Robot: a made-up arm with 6 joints.
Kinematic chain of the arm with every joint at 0, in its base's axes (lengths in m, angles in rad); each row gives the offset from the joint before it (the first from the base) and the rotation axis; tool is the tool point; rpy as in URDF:
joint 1: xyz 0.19 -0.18 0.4 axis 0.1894 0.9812 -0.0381
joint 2: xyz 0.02 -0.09 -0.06 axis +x
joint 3: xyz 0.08 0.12 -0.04 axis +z
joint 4: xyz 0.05 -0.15 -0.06 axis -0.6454 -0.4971 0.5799
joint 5: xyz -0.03 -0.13 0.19 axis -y
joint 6: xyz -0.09 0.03 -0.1 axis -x
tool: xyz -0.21 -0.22 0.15 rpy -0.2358 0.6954 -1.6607
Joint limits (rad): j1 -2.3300..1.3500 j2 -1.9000..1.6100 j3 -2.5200..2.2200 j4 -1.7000..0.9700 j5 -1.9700..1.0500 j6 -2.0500..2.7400
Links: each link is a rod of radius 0.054 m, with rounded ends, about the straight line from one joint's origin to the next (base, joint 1, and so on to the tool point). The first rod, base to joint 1, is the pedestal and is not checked.
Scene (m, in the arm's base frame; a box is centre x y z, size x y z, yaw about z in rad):
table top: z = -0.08
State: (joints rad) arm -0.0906 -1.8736 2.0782 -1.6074 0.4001 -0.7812
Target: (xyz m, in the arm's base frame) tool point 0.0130 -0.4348 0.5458
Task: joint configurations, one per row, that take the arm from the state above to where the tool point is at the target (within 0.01 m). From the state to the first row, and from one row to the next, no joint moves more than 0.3 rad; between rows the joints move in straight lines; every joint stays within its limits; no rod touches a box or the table.
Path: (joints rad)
1: -0.3259 -1.8518 1.7852 -1.5462 0.4999 -0.8355
2: -0.5612 -1.8299 1.4922 -1.4849 0.5996 -0.8898
3: -0.7965 -1.8081 1.1992 -1.4237 0.6994 -0.9440
4: -1.0317 -1.7863 0.9062 -1.3625 0.7992 -0.9983

